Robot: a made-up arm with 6 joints. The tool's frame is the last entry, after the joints. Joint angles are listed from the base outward.
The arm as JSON. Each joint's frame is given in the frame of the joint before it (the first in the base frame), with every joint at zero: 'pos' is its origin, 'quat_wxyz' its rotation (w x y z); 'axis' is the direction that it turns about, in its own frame. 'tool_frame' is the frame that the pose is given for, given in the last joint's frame.
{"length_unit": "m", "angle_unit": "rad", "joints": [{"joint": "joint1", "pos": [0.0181, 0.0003, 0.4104], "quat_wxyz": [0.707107, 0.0, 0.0, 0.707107], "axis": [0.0, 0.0, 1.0]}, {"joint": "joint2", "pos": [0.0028, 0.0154, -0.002], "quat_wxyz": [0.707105, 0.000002, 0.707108, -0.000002], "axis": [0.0, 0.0, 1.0]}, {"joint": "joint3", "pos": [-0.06, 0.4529, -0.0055], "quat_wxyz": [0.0, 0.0, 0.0, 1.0], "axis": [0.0, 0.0, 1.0]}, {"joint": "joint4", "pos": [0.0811, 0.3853, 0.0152], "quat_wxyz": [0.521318, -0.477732, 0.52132, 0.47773], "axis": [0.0, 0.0, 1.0]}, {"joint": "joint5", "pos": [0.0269, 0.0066, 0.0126], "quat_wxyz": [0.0, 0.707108, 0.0, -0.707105], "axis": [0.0, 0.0, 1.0]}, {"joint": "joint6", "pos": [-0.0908, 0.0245, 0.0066], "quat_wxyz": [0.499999, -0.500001, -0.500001, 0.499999], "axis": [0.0, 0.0, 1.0]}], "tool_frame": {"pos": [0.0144, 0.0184, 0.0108], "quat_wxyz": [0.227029, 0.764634, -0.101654, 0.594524]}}
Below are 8 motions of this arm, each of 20 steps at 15 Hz.
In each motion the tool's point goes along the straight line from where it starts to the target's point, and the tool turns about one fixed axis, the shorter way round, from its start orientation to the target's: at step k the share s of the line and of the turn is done. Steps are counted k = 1, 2, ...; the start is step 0. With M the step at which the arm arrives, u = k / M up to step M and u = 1 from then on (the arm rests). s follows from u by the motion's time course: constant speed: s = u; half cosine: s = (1 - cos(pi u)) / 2; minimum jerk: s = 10 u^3 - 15 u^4 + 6 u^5.
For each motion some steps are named. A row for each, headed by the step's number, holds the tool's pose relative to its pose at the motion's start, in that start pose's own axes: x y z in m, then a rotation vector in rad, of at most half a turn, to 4 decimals.
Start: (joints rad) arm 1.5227 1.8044 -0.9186 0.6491 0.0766 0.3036
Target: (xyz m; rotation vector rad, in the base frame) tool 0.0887 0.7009 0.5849 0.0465 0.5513 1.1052
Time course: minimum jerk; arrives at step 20
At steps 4, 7, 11, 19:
4: 0.0035 0.0054 0.0094 0.0055 -0.0193 0.0068
7: 0.0141 0.0220 0.0380 0.0223 -0.0783 0.0277
11: 0.0355 0.0555 0.0959 0.0563 -0.1974 0.0699
19: 0.0598 0.0935 0.1616 0.0948 -0.3325 0.1176

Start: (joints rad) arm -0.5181 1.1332 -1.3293 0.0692 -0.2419 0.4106
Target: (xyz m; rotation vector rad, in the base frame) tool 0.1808 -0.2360 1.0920 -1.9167 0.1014 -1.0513
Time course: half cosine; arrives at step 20
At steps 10, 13, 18, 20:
10: 0.0041 -0.0464 0.0198 -0.9479 -0.0647 0.0731
13: 0.0060 -0.0675 0.0288 -1.3783 -0.0941 0.1063
18: 0.0081 -0.0905 0.0386 -1.8494 -0.1263 0.1426
20: 0.0083 -0.0928 0.0396 -1.8958 -0.1295 0.1462

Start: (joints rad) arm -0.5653 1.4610 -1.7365 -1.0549 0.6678 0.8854
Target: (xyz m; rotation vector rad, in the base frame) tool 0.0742 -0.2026 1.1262 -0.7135 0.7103 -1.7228
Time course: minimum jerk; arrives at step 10
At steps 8, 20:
8: -0.1438 -0.2324 -0.0524 -0.4195 0.4585 -0.3107
20: -0.1526 -0.2467 -0.0556 -0.4453 0.4867 -0.3298

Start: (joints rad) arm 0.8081 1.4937 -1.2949 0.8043 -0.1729 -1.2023
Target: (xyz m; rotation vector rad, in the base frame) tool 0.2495 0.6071 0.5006 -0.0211 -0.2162 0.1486
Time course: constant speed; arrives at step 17
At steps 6, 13, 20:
6: -0.0239 0.1713 -0.0051 0.2416 0.1119 -0.1513
13: -0.0517 0.3711 -0.0110 0.5234 0.2425 -0.3278
20: -0.0676 0.4853 -0.0143 0.6844 0.3171 -0.4287

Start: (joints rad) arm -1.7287 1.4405 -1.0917 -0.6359 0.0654 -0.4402
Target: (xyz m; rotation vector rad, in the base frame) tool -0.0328 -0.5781 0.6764 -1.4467 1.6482 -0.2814
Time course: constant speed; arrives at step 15
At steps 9, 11, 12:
9: 0.0570 0.0837 0.0092 -0.4597 -0.1403 0.2152
11: 0.0697 0.1023 0.0113 -0.5619 -0.1715 0.2630
12: 0.0761 0.1116 0.0123 -0.6130 -0.1871 0.2869

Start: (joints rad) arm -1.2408 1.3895 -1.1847 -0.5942 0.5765 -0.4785
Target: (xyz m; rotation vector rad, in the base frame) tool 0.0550 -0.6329 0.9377 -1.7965 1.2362 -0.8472
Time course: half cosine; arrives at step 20
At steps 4, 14, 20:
4: 0.0107 -0.0131 -0.0119 -0.0476 -0.0009 -0.0450
14: 0.0889 -0.1086 -0.0989 -0.3960 -0.0071 -0.3745
20: 0.1120 -0.1367 -0.1246 -0.4988 -0.0090 -0.4717

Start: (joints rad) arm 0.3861 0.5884 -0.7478 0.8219 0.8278 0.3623
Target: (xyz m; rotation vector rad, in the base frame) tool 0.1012 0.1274 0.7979 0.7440 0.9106 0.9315
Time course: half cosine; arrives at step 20
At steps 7, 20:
7: 0.0044 0.0120 -0.0101 0.0745 0.1139 0.0958
20: 0.0161 0.0440 -0.0368 0.2728 0.4173 0.3510

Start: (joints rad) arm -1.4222 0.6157 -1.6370 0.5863 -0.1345 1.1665
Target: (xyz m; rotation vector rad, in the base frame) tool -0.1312 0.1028 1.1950 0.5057 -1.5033 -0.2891
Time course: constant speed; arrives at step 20
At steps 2, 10, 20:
2: 0.0057 -0.0052 0.0075 0.0259 0.0309 0.0053
10: 0.0286 -0.0261 0.0376 0.1293 0.1545 0.0264
20: 0.0571 -0.0521 0.0752 0.2586 0.3091 0.0528

